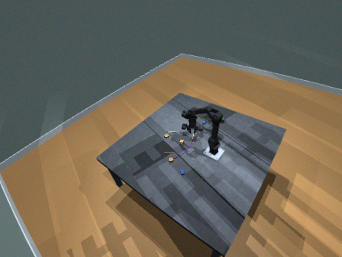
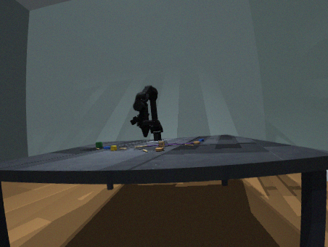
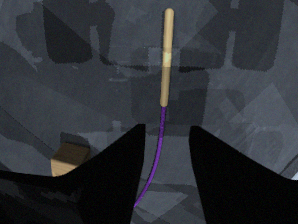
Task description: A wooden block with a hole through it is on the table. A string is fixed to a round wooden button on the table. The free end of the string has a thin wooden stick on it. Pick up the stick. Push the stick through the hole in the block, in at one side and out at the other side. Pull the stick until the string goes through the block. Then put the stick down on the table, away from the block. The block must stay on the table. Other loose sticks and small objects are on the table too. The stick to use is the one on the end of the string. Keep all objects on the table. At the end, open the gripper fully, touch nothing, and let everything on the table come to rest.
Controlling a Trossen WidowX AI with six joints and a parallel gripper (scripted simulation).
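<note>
My gripper tip is 1 cm short of the thin wooden stick, 1 cm to the left of it and 6 cm above it. Round my gripper tip: yellow piece 13 cm ahead, 15 cm to the right, 5 cm below; then wooden block 4 cm ahead, 11 cm to the left, 4 cm below; then round wooden button 2 cm behind, 32 cm to the left, 5 cm below.
</note>
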